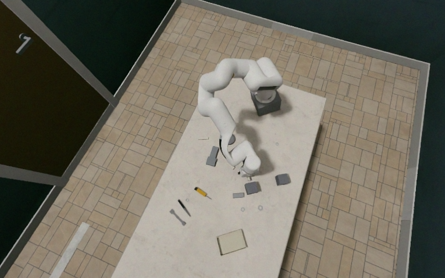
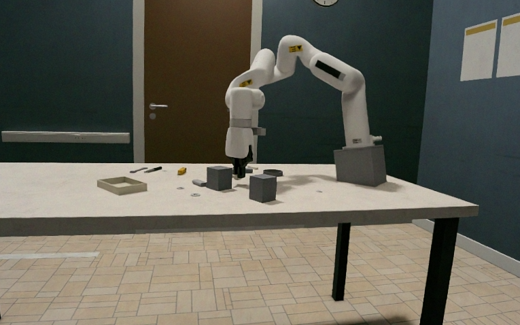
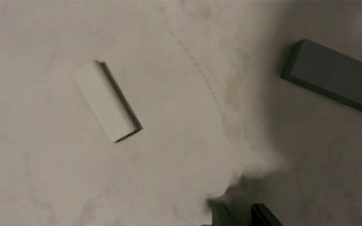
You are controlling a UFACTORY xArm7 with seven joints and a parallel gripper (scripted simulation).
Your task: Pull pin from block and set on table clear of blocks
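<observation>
My hand is 140 mm short of the grey cylinder, 40 mm above it and 10 mm to the right of it. From my hand the other things lie so: shallow tray (380 mm ahead, 90 mm to the left, 40 mm below); pale piece (20 mm below, 10 mm to the left, 10 mm ahead).
</observation>
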